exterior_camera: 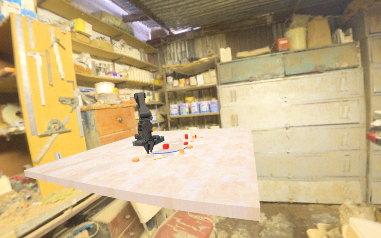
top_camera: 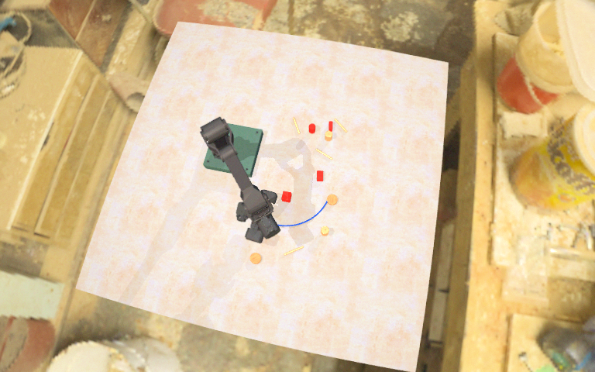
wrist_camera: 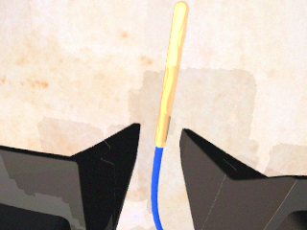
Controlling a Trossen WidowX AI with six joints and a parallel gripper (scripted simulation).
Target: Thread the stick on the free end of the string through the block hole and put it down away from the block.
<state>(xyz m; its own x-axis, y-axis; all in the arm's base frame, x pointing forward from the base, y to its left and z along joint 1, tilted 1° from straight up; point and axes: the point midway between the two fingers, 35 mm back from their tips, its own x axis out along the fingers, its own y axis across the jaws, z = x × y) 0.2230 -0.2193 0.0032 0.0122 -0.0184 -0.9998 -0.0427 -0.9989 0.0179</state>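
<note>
The flat disc lies 10 mm ahead of my gripper tip and 140 mm to the right of it. The rest, counted from my gripper tip: red block: 60 mm ahead, 110 mm to the left, 10 mm above; round wooden button: 230 mm ahead, 140 mm to the left; thin wooden stick: 10 mm behind.
</note>
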